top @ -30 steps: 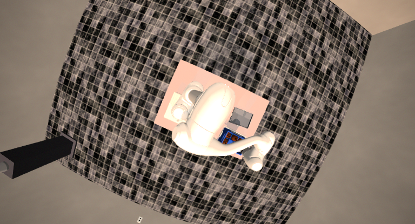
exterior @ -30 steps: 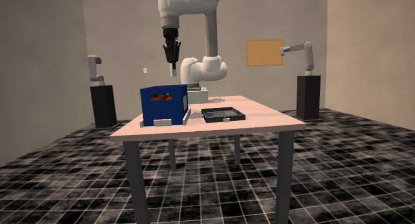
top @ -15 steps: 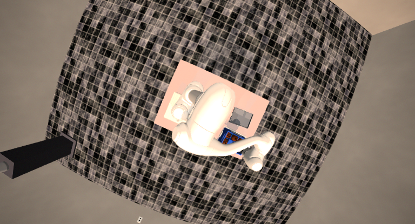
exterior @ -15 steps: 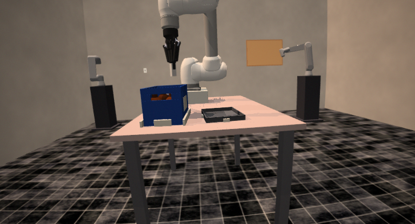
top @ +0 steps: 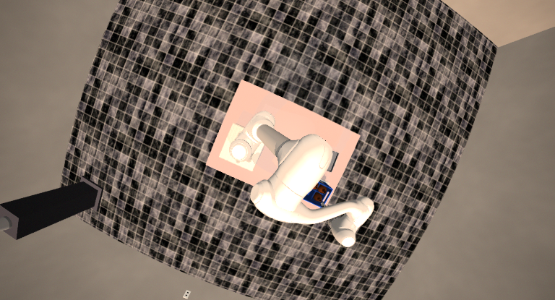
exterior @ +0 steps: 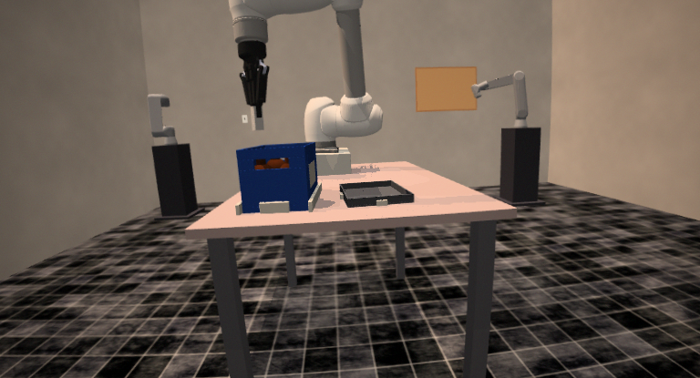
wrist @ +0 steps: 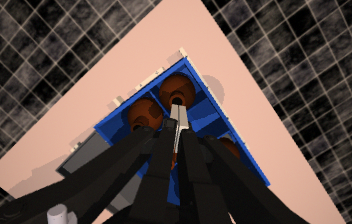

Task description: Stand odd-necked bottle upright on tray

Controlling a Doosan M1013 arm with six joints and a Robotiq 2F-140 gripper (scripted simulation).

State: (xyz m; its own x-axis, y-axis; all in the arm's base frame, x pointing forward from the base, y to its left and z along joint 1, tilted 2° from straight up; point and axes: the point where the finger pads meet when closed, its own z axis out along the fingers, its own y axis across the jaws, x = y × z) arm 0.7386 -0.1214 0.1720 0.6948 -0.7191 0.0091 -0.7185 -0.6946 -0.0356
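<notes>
The blue crate is 9 cm behind my hand, 4 cm to the left of it and 17 cm below it. Also, from my hand: dark tray 9 cm behind, 32 cm to the left, 25 cm below; bottle 18 cm behind, 8 cm to the left, 17 cm below.
</notes>
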